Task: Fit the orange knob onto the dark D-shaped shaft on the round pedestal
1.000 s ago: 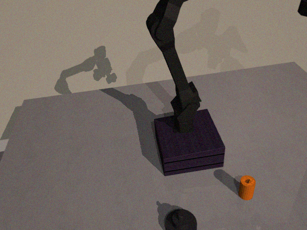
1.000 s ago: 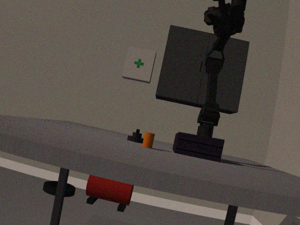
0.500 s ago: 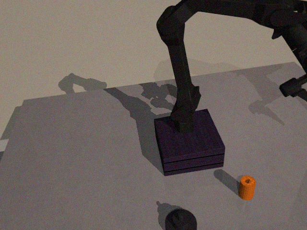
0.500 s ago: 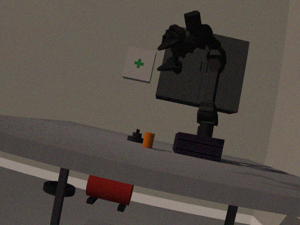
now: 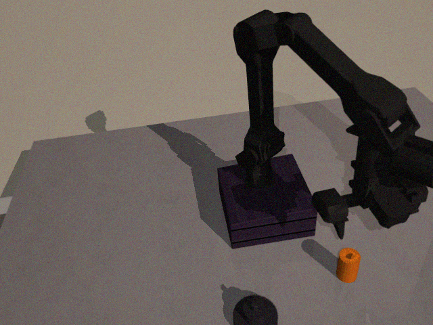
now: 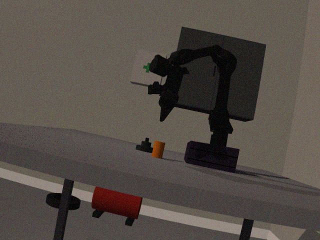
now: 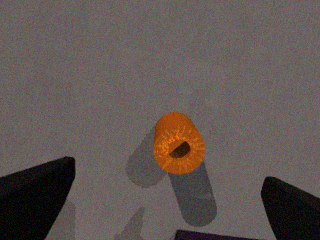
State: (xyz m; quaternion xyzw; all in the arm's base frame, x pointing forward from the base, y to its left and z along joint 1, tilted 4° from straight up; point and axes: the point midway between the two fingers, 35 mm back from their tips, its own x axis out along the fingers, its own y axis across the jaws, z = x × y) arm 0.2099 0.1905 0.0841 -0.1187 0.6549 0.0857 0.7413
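Right now my gripper tip is 1 cm past the orange knob, 1 cm to the left of it and 11 cm above it. Also, from my gripper tip: dark round pedestal (10 cm ahead, 20 cm to the right, 11 cm below).
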